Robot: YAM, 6 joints.
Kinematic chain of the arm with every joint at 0, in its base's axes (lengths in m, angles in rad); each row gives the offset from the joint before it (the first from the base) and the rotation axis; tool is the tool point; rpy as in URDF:
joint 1: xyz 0 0 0.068 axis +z
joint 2: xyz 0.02 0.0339 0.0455 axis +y
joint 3: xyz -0.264 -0.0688 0 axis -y
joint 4: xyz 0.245 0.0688 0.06 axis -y
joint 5: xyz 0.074 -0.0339 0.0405 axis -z
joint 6: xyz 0.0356 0 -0.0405 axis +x
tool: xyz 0 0 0 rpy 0 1.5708 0
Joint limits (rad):
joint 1: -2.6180..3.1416
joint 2: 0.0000..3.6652
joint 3: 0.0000..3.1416
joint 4: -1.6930..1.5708
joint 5: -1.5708..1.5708
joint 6: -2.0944..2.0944
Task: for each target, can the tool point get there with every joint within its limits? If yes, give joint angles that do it. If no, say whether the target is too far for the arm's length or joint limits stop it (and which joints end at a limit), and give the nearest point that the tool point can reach.
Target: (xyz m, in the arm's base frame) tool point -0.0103 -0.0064 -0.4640
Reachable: no: joint limits stop it (at a limit: joint 2) | nearest point -0.0671 -0.0417 -0.3381 | short by 0.143 m
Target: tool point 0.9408 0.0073 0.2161
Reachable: no: too far | nearest point 0.6420 0.0050 0.1828 | short by 0.301 m
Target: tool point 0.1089 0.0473 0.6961
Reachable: yes | joints 0.2719 1.6990 2.5727 1.1626 -0.4747 -1.4613
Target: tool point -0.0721 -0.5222 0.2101
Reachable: yes | joints -1.7707 2.6150 2.5584 -1.1654 -1.1864 -0.1267
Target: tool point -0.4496 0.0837 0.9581
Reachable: no: too far | nearest point -0.3026 0.0563 0.6693 | short by 0.325 m
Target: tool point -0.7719 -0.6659 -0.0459
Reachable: no: too far | nearest point -0.4831 -0.4168 0.0149 | short by 0.386 m
